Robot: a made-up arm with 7 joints.
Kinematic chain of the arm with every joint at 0, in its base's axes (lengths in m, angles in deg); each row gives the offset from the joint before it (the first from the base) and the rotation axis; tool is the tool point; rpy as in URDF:
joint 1: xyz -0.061 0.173 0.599 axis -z
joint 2: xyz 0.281 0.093 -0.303 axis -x
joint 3: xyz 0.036 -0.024 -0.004 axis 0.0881 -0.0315 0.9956
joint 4: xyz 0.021 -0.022 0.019 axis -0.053 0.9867 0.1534
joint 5: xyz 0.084 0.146 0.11 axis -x
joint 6: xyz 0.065 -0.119 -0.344 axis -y
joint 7: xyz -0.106 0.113 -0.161 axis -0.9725 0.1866 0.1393
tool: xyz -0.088 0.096 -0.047 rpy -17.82 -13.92 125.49
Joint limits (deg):
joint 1: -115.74..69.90
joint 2: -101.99..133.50
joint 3: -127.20..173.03
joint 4: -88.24..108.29
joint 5: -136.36..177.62
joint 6: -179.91..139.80
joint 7: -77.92..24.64
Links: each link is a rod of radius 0.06 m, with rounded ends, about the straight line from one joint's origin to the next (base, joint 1, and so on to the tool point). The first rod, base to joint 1, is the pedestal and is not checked.
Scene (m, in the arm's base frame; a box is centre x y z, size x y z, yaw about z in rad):
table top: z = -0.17
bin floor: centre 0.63 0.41 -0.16 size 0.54 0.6 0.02 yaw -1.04
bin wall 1: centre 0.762 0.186 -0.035 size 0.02 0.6 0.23 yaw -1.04
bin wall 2: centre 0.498 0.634 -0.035 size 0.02 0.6 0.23 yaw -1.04
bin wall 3: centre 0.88 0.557 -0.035 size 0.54 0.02 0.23 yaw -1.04
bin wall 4: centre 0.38 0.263 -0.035 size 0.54 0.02 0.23 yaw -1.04
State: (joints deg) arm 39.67 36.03 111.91 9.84 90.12 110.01 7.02
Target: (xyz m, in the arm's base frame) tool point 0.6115 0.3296 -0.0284
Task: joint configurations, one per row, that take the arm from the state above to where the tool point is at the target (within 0.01 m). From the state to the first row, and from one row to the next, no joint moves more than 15 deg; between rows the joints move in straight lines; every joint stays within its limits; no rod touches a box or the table.
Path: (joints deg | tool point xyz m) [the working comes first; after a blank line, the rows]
Joints at the target: 31.65 41.53 109.65 12.94 91.14 105.05 10.15
Straight joint move there: clear.

1: 31.65 41.53 109.65 12.94 91.14 105.05 10.15 | 0.6115 0.3296 -0.0284

